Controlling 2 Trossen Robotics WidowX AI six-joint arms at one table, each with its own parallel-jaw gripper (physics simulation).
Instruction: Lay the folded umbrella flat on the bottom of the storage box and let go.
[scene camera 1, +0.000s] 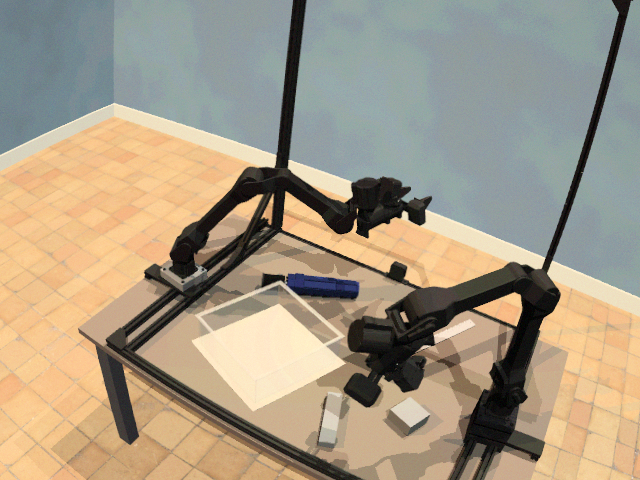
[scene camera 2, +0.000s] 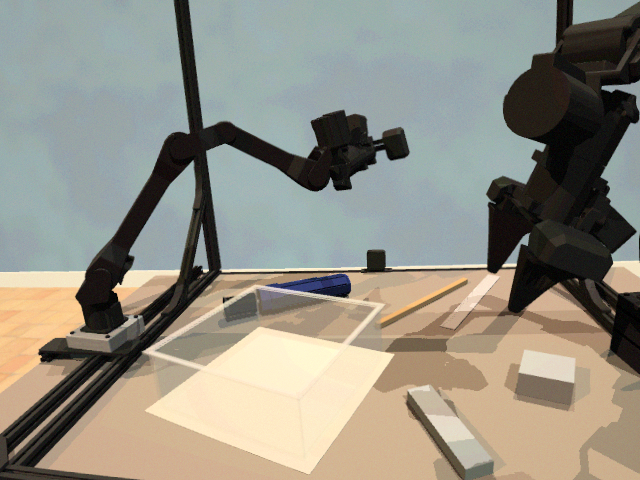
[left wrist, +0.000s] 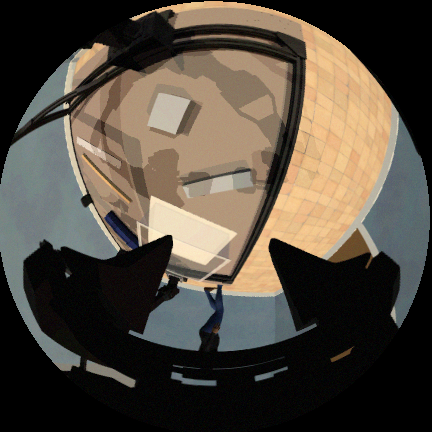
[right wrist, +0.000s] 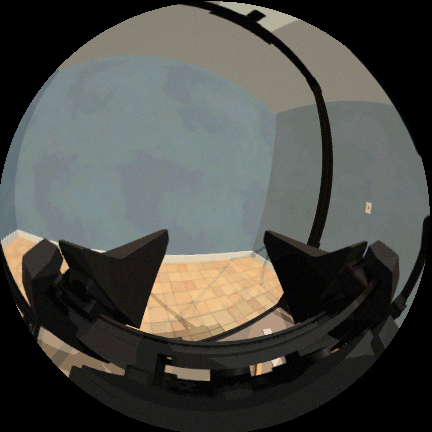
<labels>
left gripper: scene camera 1 359, 380; scene camera 2; left wrist; not seen in the right wrist view (out of frame)
clear storage box: scene camera 1; scene camera 2; left wrist 199, 249; not seen in the right wrist view (out of frame)
same spot on clear storage box: (scene camera 1: 267, 340) = (scene camera 2: 268, 366)
same spot on left gripper: (scene camera 2: 507, 225) = (left wrist: 137, 302)
</labels>
